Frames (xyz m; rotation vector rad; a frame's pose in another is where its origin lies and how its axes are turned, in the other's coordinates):
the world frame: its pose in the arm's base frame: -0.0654 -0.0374 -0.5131 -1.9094 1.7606 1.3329
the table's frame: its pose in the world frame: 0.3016 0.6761 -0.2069 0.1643 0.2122 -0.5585
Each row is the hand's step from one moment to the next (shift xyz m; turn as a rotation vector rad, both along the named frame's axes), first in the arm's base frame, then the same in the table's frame.
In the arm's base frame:
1: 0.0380 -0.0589 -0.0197 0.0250 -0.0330 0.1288
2: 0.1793 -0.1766 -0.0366 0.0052 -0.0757 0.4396
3: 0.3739 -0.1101 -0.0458 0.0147 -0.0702 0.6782
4: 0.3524 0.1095 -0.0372 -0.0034 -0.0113 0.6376
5: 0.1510 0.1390 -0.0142 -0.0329 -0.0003 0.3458
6: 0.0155 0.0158 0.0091 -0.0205 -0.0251 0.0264
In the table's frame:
1: 0.0654 0.0002 -0.0320 -0.0545 -0.0185 -0.1225
2: 0.2105 -0.0574 -0.1306 -0.2440 -0.0142 -0.3732
3: 0.2642 -0.2561 -0.1365 -0.4012 -0.0516 -0.5490
4: 0.1174 -0.3518 -0.0022 -0.4177 -0.0620 -0.4779
5: -0.0060 -0.1984 0.0543 -0.2440 -0.0102 -0.2470
6: -0.0085 -0.0223 -0.0013 -0.0117 0.0274 -0.0293

